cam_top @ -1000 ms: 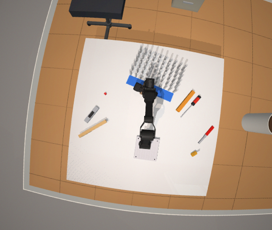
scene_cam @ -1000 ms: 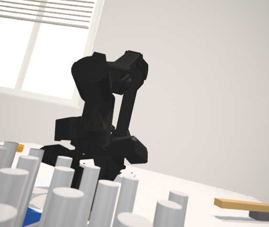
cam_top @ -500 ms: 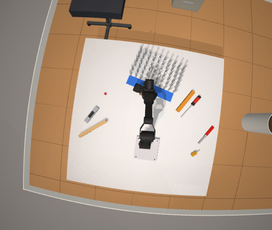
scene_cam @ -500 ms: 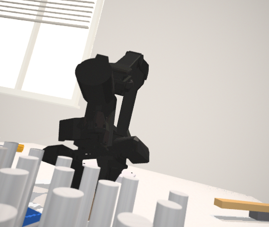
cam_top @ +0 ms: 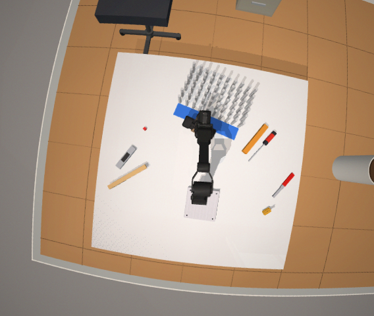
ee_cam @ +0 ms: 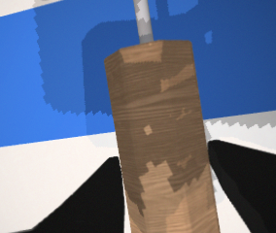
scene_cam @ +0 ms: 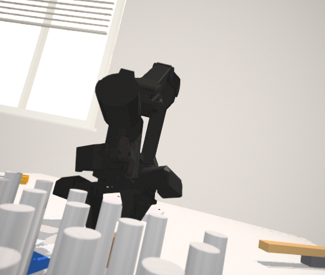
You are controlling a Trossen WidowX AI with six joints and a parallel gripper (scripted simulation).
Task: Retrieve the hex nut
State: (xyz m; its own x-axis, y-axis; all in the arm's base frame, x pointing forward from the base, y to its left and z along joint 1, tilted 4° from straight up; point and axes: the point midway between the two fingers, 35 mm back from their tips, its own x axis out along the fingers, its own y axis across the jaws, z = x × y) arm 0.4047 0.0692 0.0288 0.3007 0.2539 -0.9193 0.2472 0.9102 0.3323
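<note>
The blue taped strip lies 40 mm ahead of my gripper tip, 60 mm to the right of it and 30 mm below it. Round my gripper tip: orange bar (30 mm behind, 370 mm to the right, 10 mm below); red cube (60 mm behind, 300 mm to the left, 20 mm below); hex nut (210 mm ahead, 60 mm to the right, 20 mm below).
</note>
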